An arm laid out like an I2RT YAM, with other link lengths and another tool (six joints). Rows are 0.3 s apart.
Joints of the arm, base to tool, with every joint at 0 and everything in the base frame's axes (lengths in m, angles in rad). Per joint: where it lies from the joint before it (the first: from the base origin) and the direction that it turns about. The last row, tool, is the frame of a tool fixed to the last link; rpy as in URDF.
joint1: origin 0 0 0.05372 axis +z
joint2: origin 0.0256 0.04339 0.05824 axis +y
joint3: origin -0.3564 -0.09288 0 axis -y
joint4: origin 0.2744 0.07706 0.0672 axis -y
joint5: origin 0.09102 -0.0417 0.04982 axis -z
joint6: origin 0.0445 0 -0.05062 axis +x
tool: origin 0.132 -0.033 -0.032 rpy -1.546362 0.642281 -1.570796
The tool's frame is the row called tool.
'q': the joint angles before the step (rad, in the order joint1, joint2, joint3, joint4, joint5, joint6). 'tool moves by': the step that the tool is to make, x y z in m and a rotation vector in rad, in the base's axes. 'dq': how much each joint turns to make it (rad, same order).
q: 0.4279 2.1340 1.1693 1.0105 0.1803 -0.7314
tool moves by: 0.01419 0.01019 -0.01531 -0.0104 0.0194 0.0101
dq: 0.0032 0.0527 0.0558 -0.0248 -0.0070 -0.0012
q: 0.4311 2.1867 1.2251 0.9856 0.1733 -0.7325
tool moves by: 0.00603 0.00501 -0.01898 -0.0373 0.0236 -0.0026
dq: 0.0045 0.0381 0.0210 -0.0156 0.0070 -0.0244
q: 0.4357 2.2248 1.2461 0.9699 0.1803 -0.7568
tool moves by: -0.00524 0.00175 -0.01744 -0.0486 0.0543 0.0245
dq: -0.0002 -0.0077 -0.0226 -0.0510 -0.0238 -0.0225
